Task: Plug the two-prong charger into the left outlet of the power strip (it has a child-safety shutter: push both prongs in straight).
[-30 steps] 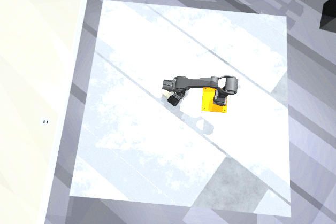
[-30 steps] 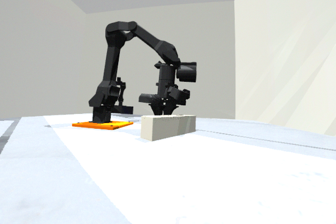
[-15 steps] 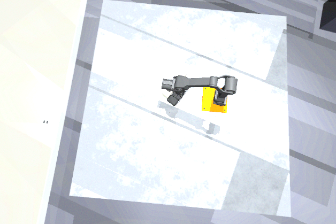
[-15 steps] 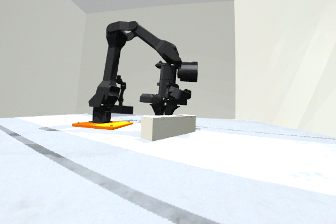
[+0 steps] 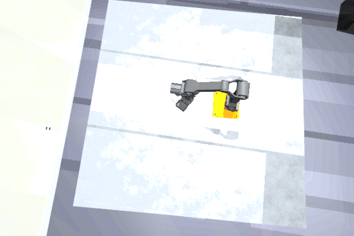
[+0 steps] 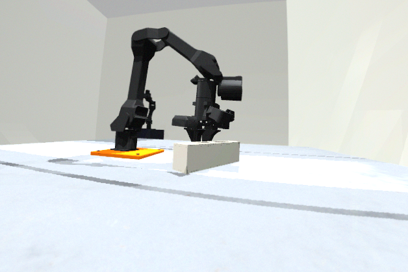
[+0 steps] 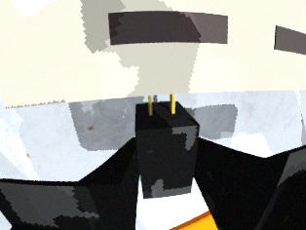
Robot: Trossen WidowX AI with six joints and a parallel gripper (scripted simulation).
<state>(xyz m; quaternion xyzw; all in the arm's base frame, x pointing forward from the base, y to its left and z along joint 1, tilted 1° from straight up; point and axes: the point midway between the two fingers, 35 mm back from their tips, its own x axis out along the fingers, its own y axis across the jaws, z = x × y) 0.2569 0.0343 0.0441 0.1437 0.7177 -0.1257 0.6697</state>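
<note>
My gripper tip is now 2 cm short of the two-prong charger, 1 cm to the left of it and 1 cm below it.
</note>
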